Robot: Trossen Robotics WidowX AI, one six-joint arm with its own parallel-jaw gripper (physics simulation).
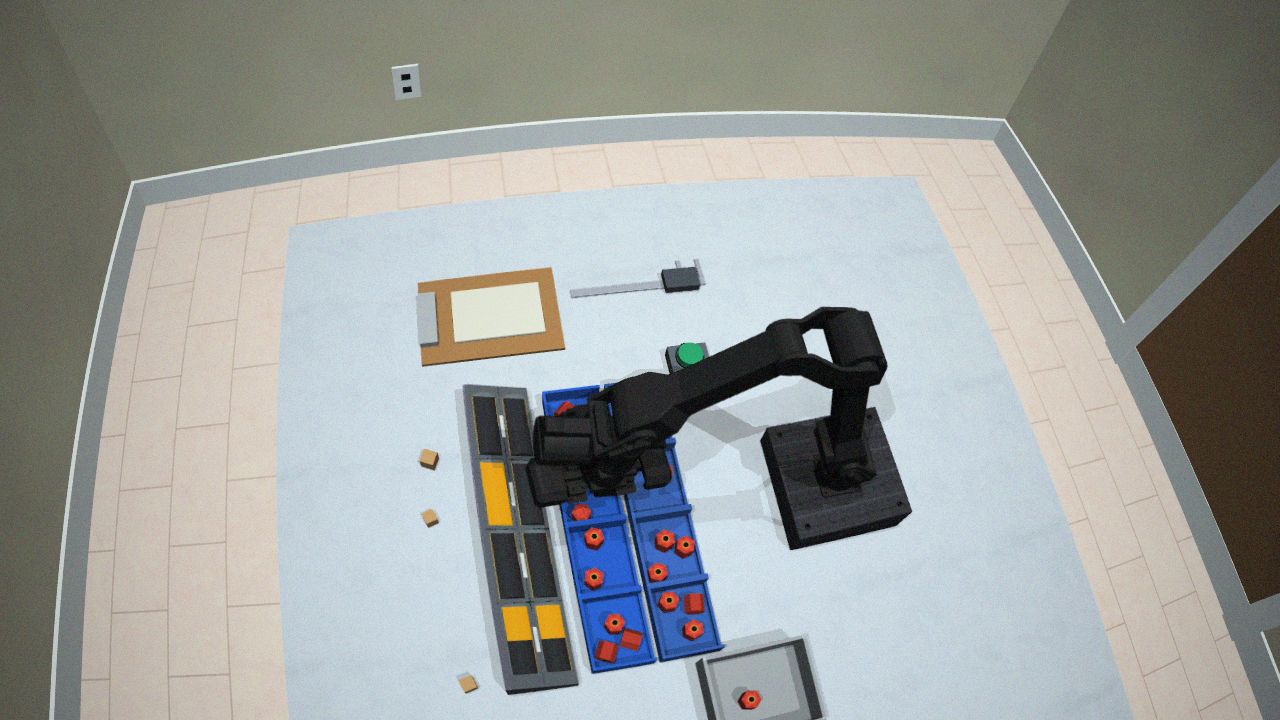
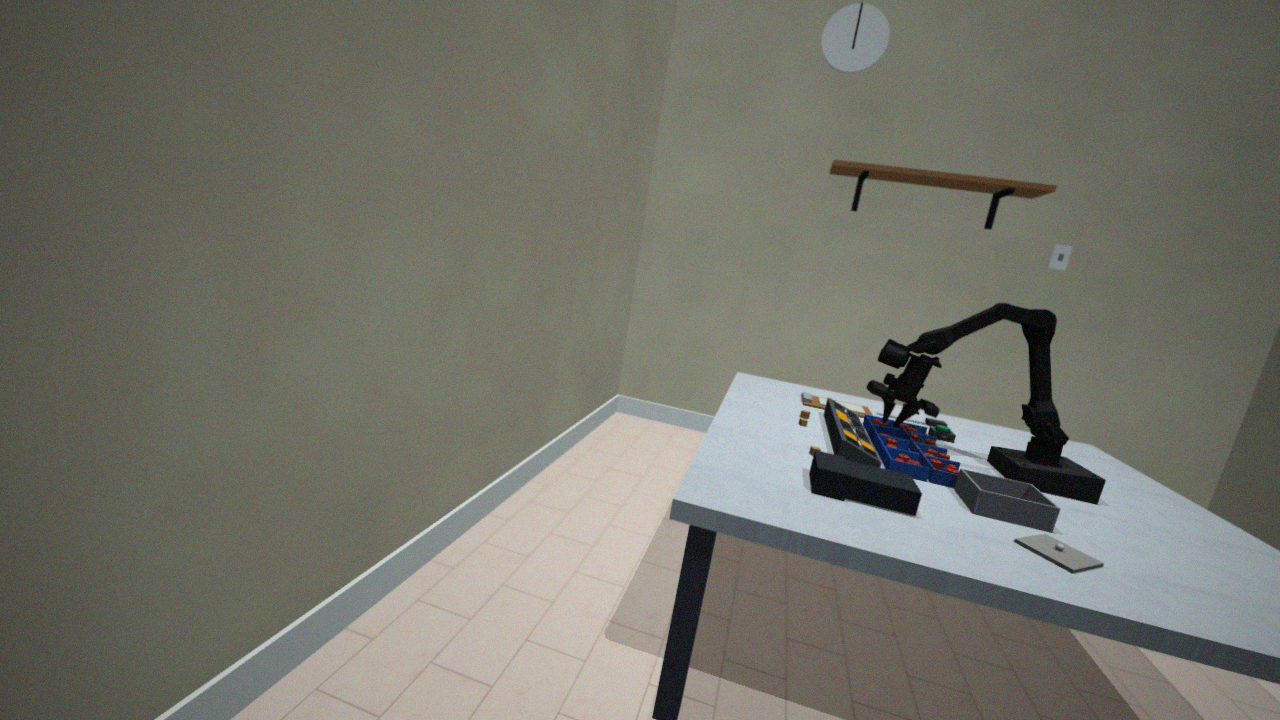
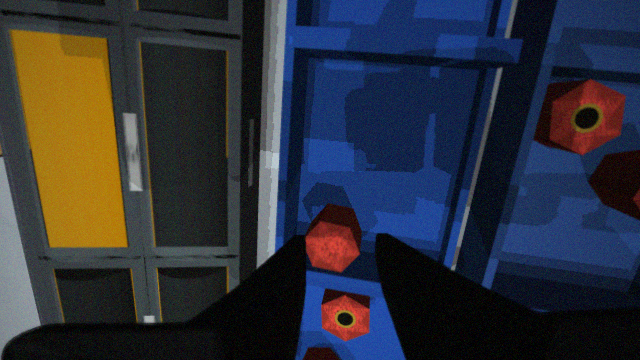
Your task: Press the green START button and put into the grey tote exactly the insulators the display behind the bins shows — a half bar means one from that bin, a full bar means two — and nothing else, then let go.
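Observation:
My gripper point(image 1: 616, 486) point(image 2: 900, 415) point(image 3: 340, 245) hangs low over the upper part of the left blue bin row point(image 1: 616, 553) point(image 3: 390, 125). Its fingers stand apart on either side of a red insulator point(image 3: 333, 246) that lies on its side on the bin floor; they do not grip it. A second insulator point(image 3: 345, 318) point(image 1: 595, 537) with a hole on top lies in the neighbouring compartment. The grey display point(image 1: 503, 459) point(image 3: 190, 143) left of the bins shows one half yellow bar point(image 1: 496, 493) and one full yellow bar point(image 1: 533, 622). The grey tote point(image 1: 805, 679) holds one insulator point(image 1: 749, 699). The green button point(image 1: 690, 353) sits behind the bins.
A brown clipboard point(image 1: 490, 315) and a grey hand tool point(image 1: 680, 279) lie at the back. Small wooden cubes point(image 1: 429, 457) point(image 1: 429, 517) point(image 1: 467, 683) lie left of the display. The arm's base point(image 1: 833, 475) stands right of the bins.

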